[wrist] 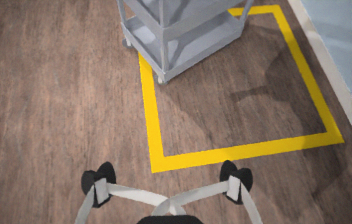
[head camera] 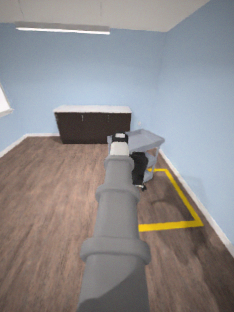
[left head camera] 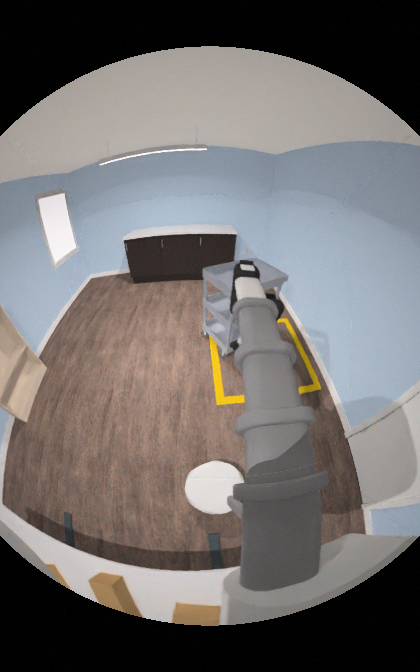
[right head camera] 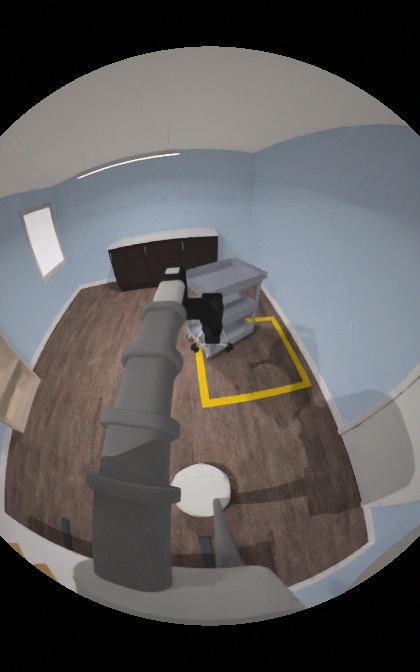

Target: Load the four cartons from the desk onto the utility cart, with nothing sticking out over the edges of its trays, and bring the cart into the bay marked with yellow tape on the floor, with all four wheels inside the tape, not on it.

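Places are measured from the robot's base along level axes (x ahead, y left, z up), in metres.
Pixels of known places: gripper, fingertip midpoint: (wrist: 168,175).
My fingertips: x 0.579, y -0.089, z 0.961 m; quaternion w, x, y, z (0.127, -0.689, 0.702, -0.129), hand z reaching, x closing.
Observation:
Behind a point stands the place of what it marks.
The grey three-tray cart (head camera: 146,139) {x 1.699, y -0.403, z 0.767 m} (left head camera: 270,271) (right head camera: 227,276) (wrist: 200,50) {x 1.436, y -0.312, z 0.122 m} stands skewed across the left line of the yellow tape bay (head camera: 170,225) {x 0.854, y -0.704, z -0.026 m} (left head camera: 216,375) (right head camera: 255,396) (wrist: 240,152) {x 0.828, y -0.511, z -0.027 m}. In the wrist view its near corner wheel is inside the tape and its left wheel is outside; the other wheels are hidden. No carton shows on its top tray. Tan boxes (left head camera: 115,590) (right head camera: 43,570), probably the cartons, lie on the white desk (left head camera: 160,585) at the lower left. My gripper (right head camera: 212,346) (wrist: 168,175) {x 0.579, y -0.089, z 0.960 m} points down, open and empty, in front of the cart.
A dark cabinet (head camera: 95,127) {x 2.887, y 0.614, z 0.474 m} (left head camera: 182,257) (right head camera: 165,261) with a white top stands at the back wall. A beige piece of furniture (left head camera: 20,380) (right head camera: 15,387) is at the left. The right wall runs close beside the bay. My long arm (head camera: 117,215) {x 0.188, y -0.001, z 1.357 m} (left head camera: 272,375) (right head camera: 150,375) reaches forward.

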